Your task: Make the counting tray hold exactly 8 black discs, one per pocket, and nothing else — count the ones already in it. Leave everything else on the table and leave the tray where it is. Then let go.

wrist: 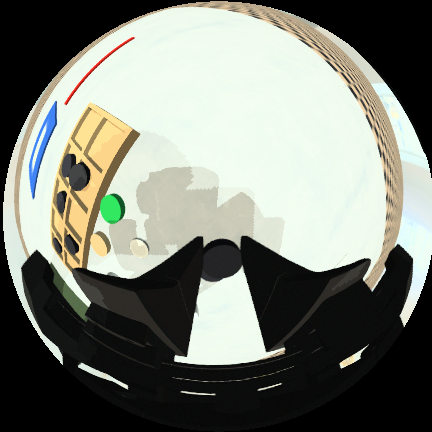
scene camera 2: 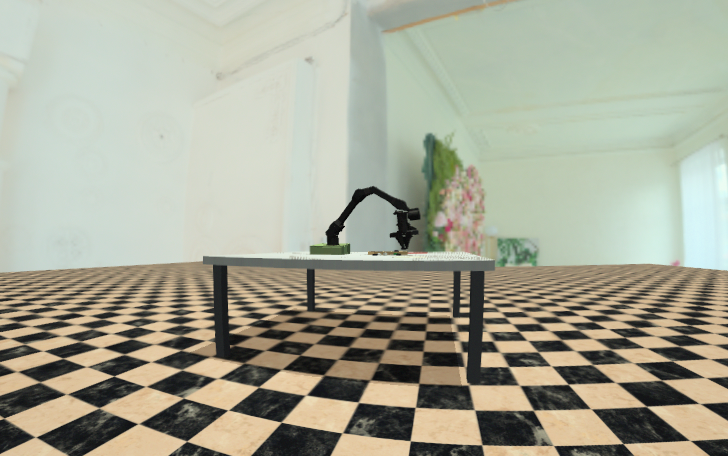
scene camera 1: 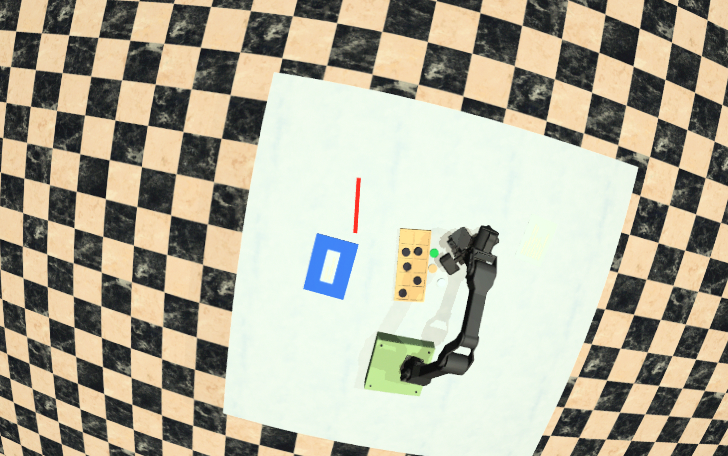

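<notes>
The tan counting tray (scene camera 1: 421,236) (wrist: 102,150) lies left of my gripper. Several of its pockets hold black discs, such as one disc (scene camera 1: 406,266) (wrist: 61,202) near the middle; both pockets at its far end are empty. My gripper (scene camera 1: 455,251) (scene camera 2: 404,247) is shut on a black disc (wrist: 223,253), held between the fingertips above the table. In the wrist view another black disc (wrist: 212,273) shows partly behind the held one, lower and seemingly on the table. In scene camera 1 the arm hides the held disc.
A green disc (scene camera 1: 434,252) (wrist: 112,208), a tan disc (scene camera 1: 432,268) (wrist: 100,244) and a whitish disc (scene camera 1: 441,281) (wrist: 139,248) lie between tray and gripper. A blue frame (scene camera 1: 316,263) and red bar (scene camera 1: 356,205) (wrist: 95,68) lie beyond the tray; a pale yellow patch (scene camera 1: 537,239) lies right.
</notes>
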